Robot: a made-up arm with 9 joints. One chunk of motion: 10 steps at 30 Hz.
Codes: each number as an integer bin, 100 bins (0 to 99) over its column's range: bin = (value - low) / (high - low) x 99, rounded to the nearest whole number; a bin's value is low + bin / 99 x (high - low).
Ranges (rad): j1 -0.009..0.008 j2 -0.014..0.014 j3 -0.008..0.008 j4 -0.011..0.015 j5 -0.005..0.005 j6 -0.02..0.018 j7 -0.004..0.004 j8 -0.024..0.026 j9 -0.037..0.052
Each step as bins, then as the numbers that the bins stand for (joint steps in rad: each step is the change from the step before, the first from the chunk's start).
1 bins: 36 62 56 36 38 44 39 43 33
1 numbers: -0.00282 0.00354 0.00105 -0.00155 -0.00116 -0.00311 -0.00085 -0.00228 -0.00733
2 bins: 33 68 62 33 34 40 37 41 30
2 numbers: -0.00333 0.00523 0.00202 -0.00233 -0.00157 -0.00465 -0.00101 -0.00329 -0.01003
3 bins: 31 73 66 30 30 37 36 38 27
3 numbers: -0.00368 0.00665 0.00267 -0.00312 -0.00197 -0.00580 -0.00109 -0.00481 -0.01273
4 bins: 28 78 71 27 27 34 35 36 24
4 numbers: -0.00419 0.00806 0.00347 -0.00391 -0.00227 -0.00695 -0.00117 -0.00582 -0.01542
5 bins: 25 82 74 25 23 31 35 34 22
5 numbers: -0.00471 0.00919 0.00396 -0.00443 -0.00268 -0.00810 -0.00117 -0.00683 -0.01722
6 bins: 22 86 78 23 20 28 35 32 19
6 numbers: -0.00522 0.01032 0.00461 -0.00496 -0.00298 -0.00925 -0.00117 -0.00784 -0.01992
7 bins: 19 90 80 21 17 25 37 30 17
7 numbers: -0.00574 0.01145 0.00493 -0.00548 -0.00328 -0.01040 -0.00101 -0.00885 -0.02172
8 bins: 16 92 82 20 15 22 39 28 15
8 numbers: -0.00625 0.01202 0.00525 -0.00575 -0.00348 -0.01156 -0.00085 -0.00986 -0.02352
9 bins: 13 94 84 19 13 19 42 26 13
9 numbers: -0.00677 0.01259 0.00558 -0.00601 -0.00369 -0.01271 -0.00061 -0.01087 -0.02531
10 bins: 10 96 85 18 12 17 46 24 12
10 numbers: -0.00728 0.01315 0.00574 -0.00627 -0.00379 -0.01347 -0.00028 -0.01188 -0.02621
